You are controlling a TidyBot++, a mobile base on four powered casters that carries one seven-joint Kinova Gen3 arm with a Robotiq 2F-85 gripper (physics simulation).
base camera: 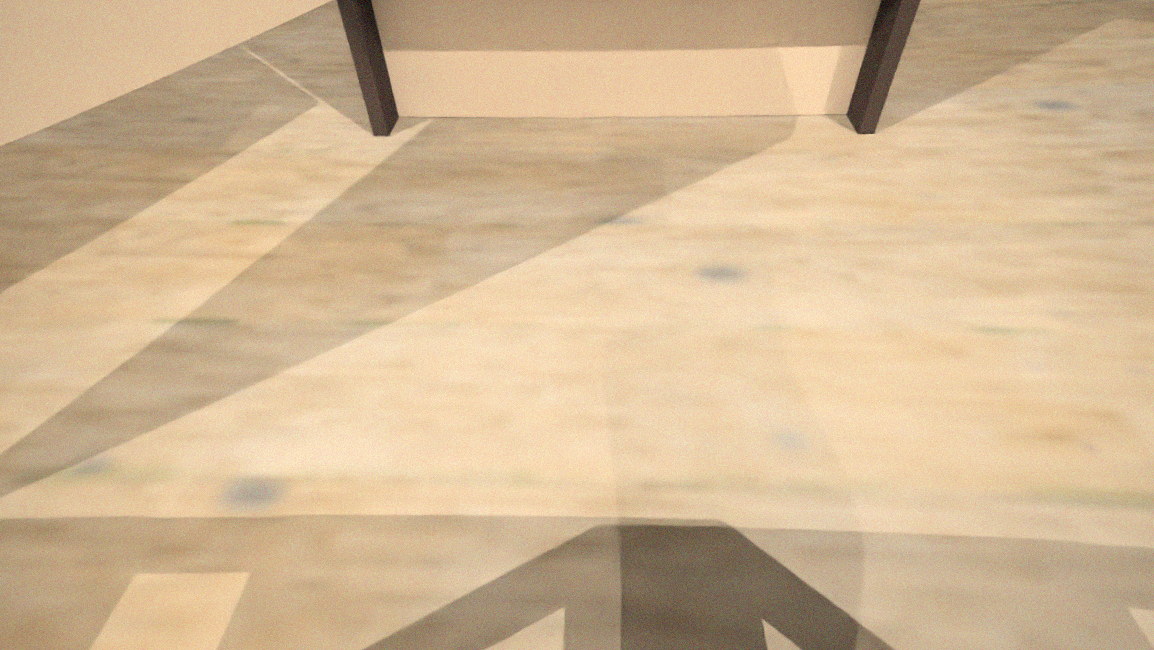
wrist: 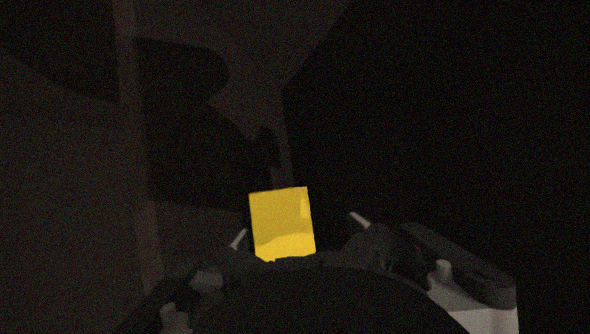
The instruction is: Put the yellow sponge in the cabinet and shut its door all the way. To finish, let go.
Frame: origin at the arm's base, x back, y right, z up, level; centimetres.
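Seen in the pictures: gripper, fingertip midpoint: [wrist: 300, 231].
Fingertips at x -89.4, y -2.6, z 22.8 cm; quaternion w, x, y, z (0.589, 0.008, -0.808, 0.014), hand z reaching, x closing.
Observation:
A point is followed by its place in that frame.
The yellow sponge [wrist: 282, 220] {y -4.5, x -86.7, z 22.4 cm} is in the lower middle of the wrist view, between the spread fingers, with a gap on each side. My gripper [wrist: 300, 231] {y -2.6, x -89.4, z 22.8 cm} is open around the sponge and does not grip it. Dark brown panels, which look like the inside of the cabinet [wrist: 410, 115] {y -17.7, x -126.8, z 45.5 cm}, surround it in the wrist view. What the sponge rests on is hidden by the gripper and the dark. The cabinet door cannot be made out in either view.
In the base camera view, two dark legs [base camera: 373, 72] {y -24.3, x -79.7, z -32.4 cm} [base camera: 881, 72] {y 29.9, x -78.9, z -32.8 cm} of a piece of furniture stand at the top, with a pale wall [base camera: 605, 84] {y 1.1, x -84.2, z -35.6 cm} behind them. Shadows of the robot fall across the wood floor [base camera: 524, 387] {y -4.9, x -40.7, z -39.7 cm}. A lighter upright strip [wrist: 135, 150] {y -10.5, x -81.3, z 16.4 cm} runs down the left of the wrist view.

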